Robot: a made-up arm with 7 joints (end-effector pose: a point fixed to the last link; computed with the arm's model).
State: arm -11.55 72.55 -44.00 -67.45 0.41 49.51 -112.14
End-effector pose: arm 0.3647 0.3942 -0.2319 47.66 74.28 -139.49
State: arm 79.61 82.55 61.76 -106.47 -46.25 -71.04 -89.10
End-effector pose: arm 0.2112 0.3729 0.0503 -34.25 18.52 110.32
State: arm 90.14 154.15 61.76 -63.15 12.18 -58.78 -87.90
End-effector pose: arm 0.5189 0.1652 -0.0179 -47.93 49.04 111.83
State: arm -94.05 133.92 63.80 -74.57 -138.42 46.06 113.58
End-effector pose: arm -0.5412 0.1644 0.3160 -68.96 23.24 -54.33
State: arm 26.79 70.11 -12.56 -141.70 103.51 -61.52 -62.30
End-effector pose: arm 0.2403 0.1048 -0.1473 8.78 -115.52 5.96
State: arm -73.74 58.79 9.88 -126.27 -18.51 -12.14 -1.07
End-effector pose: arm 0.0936 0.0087 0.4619 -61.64 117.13 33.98
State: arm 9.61 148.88 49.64 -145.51 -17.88 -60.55 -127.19
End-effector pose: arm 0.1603 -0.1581 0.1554 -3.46 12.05 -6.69
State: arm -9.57 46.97 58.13 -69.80 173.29 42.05 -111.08
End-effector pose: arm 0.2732 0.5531 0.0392 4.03 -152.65 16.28
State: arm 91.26 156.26 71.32 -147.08 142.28 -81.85 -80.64
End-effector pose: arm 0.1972 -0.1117 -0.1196 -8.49 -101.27 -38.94
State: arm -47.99 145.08 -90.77 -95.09 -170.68 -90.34 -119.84
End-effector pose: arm 0.0369 0.4996 0.1248 124.10 -0.83 40.40
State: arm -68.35 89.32 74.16 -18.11 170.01 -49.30 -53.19
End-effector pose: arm 0.1527 0.5999 0.2986 77.97 52.08 -115.73
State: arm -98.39 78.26 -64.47 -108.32 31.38 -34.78 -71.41
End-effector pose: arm 0.3548 -0.0809 0.3419 -64.83 91.95 69.36
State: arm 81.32 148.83 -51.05 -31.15 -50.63 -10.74 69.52
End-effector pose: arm 0.2366 0.5923 0.1824 58.27 95.71 -92.43
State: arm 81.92 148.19 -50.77 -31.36 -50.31 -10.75 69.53
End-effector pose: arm 0.2288 0.5965 0.1781 57.27 95.37 -92.09
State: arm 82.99 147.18 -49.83 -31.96 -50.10 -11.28 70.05
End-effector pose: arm 0.2155 0.6033 0.1687 55.31 94.39 -91.03
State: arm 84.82 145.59 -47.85 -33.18 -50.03 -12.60 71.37
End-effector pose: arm 0.1931 0.6133 0.1513 51.89 92.44 -88.73
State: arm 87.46 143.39 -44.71 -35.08 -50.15 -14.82 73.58
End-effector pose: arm 0.1604 0.6247 0.1262 46.94 89.65 -84.87
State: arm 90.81 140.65 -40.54 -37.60 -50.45 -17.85 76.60
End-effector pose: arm 0.1183 0.6345 0.0955 40.77 86.37 -79.36
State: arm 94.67 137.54 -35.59 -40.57 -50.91 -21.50 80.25
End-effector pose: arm 0.0698 0.6396 0.0628 33.94 83.06 -72.38
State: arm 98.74 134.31 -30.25 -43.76 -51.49 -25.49 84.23
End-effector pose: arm 0.0202 0.6384 0.0317 27.07 80.09 -64.50
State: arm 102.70 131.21 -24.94 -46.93 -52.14 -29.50 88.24
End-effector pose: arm -0.0255 0.6316 0.0050 20.75 77.64 -56.46
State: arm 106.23 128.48 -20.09 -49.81 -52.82 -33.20 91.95
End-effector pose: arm -0.0632 0.6216 -0.0160 15.42 75.81 -49.09
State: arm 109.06 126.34 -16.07 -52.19 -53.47 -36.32 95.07
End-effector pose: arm -0.0905 0.6112 -0.0313 11.30 74.54 -43.07
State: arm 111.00 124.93 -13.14 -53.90 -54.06 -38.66 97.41
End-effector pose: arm -0.1070 0.6029 -0.0416 8.52 73.77 -38.87
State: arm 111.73 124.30 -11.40 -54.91 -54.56 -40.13 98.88
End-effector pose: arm -0.1122 0.5979 -0.0485 7.14 73.16 -36.66
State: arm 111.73 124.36 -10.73 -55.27 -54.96 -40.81 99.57
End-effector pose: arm -0.1101 0.5963 -0.0522 6.78 72.92 -36.15
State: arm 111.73 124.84 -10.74 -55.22 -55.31 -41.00 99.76
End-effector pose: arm -0.1062 0.5964 -0.0534 6.82 73.34 -36.61
